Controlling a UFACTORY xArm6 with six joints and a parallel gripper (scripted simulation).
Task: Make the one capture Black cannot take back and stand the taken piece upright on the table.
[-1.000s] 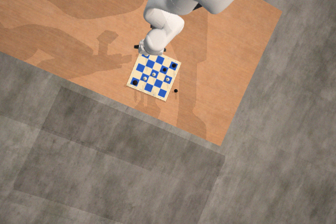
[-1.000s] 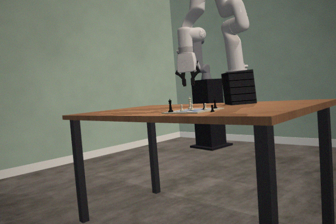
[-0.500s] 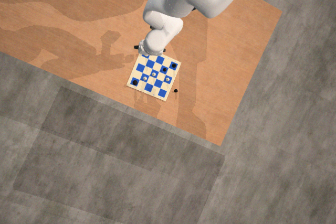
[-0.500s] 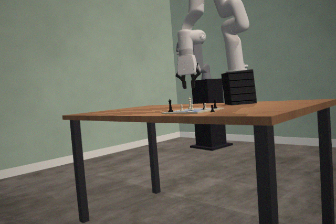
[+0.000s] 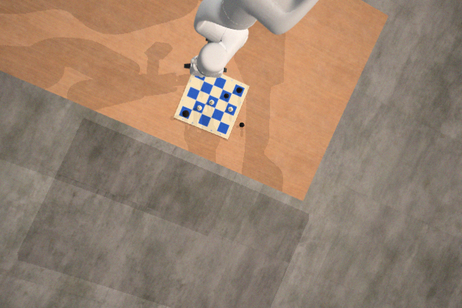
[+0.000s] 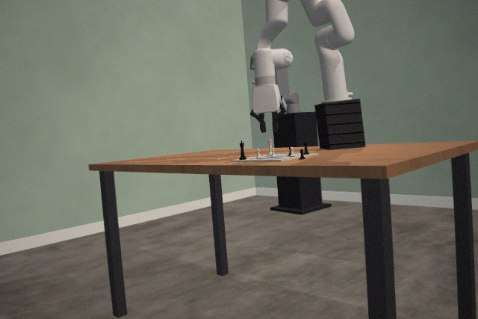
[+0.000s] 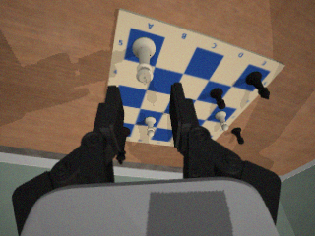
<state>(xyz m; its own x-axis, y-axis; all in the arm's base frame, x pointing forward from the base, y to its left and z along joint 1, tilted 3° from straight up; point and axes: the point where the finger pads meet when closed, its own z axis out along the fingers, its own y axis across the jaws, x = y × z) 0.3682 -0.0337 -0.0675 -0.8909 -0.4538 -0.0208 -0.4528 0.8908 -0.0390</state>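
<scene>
Now: the tall white piece 7 cm below my hand. From my hand the other things lie so: blue-and-cream chessboard (11 cm below, 9 cm to the left, 7 cm ahead); then tall black piece (16 cm ahead, 7 cm below, 3 cm to the left).
</scene>
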